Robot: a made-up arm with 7 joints. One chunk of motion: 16 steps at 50 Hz.
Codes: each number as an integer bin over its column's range. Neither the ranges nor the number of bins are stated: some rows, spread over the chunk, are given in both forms.
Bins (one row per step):
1: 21 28 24 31 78 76 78
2: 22 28 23 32 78 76 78
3: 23 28 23 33 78 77 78
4: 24 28 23 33 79 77 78
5: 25 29 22 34 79 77 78
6: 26 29 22 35 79 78 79
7: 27 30 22 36 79 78 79
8: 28 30 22 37 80 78 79
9: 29 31 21 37 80 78 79
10: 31 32 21 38 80 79 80
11: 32 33 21 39 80 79 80
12: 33 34 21 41 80 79 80
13: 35 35 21 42 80 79 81
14: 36 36 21 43 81 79 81
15: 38 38 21 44 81 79 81
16: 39 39 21 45 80 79 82
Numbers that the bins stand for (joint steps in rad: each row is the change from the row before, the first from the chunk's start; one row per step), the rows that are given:
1: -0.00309 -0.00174 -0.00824 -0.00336 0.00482 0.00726 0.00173
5: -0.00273 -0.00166 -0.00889 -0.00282 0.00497 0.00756 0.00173
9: -0.00236 -0.00149 -0.00921 -0.00227 0.00512 0.00785 0.00179
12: -0.00200 -0.00125 -0.00921 -0.00155 0.00512 0.00814 0.00185
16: -0.00145 -0.00085 -0.00921 -0.00082 0.00512 0.00814 0.00197
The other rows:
2: -0.00300 -0.00174 -0.00857 -0.00318 0.00482 0.00726 0.00173
3: -0.00291 -0.00174 -0.00857 -0.00300 0.00482 0.00756 0.00173
4: -0.00282 -0.00174 -0.00857 -0.00300 0.00497 0.00756 0.00173
6: -0.00264 -0.00166 -0.00889 -0.00264 0.00497 0.00785 0.00179
7: -0.00255 -0.00158 -0.00889 -0.00245 0.00497 0.00785 0.00179
8: -0.00245 -0.00158 -0.00889 -0.00227 0.00512 0.00785 0.00179
10: -0.00218 -0.00141 -0.00921 -0.00209 0.00512 0.00814 0.00185
11: -0.00209 -0.00133 -0.00921 -0.00191 0.00512 0.00814 0.00185
13: -0.00182 -0.00117 -0.00921 -0.00136 0.00512 0.00814 0.00191
14: -0.00173 -0.00109 -0.00921 -0.00118 0.00527 0.00814 0.00191
15: -0.00155 -0.00093 -0.00921 -0.00100 0.00527 0.00814 0.00191

